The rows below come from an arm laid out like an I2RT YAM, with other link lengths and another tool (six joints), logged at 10 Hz.
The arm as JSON. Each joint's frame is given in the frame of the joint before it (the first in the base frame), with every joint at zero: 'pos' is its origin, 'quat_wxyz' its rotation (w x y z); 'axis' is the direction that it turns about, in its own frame. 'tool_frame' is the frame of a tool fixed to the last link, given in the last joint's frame.
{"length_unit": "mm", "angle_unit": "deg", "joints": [
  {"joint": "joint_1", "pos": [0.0, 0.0, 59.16], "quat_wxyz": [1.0, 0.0, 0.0, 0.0], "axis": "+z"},
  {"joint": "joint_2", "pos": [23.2, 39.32, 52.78], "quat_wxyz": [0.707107, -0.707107, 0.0, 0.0], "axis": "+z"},
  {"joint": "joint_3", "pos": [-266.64, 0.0, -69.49], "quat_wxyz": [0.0, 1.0, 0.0, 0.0], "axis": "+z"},
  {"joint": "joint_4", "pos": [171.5, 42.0, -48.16], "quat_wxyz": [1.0, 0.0, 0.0, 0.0], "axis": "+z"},
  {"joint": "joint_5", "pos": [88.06, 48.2, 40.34], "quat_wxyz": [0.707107, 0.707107, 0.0, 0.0], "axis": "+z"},
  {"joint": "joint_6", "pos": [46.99, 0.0, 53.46], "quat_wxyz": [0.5, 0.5, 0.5, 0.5], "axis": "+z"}
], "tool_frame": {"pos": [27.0, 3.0, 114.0], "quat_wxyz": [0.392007, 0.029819, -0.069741, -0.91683]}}
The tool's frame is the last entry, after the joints.
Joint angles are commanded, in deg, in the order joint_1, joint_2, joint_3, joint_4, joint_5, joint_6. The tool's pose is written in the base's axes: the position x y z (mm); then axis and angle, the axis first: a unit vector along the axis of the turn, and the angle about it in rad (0 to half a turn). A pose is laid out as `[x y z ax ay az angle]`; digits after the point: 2 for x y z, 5 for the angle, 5 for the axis.
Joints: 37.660, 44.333, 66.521, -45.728, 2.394, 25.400
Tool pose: [186.17 77.80 284.98 -0.74250 -0.42601 -0.51692 2.87862]
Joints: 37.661, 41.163, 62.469, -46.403, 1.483, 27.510
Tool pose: [175.08 73.14 265.06 -0.75462 -0.41946 -0.50457 2.84802]
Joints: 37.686, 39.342, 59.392, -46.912, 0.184, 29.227
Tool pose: [167.00 72.19 247.94 -0.76562 -0.41714 -0.48971 2.81665]
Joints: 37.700, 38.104, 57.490, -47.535, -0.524, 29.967
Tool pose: [161.38 70.68 236.62 -0.77231 -0.41732 -0.47893 2.80244]
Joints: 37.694, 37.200, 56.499, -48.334, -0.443, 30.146
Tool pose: [157.85 67.70 229.79 -0.77667 -0.41687 -0.47223 2.80422]
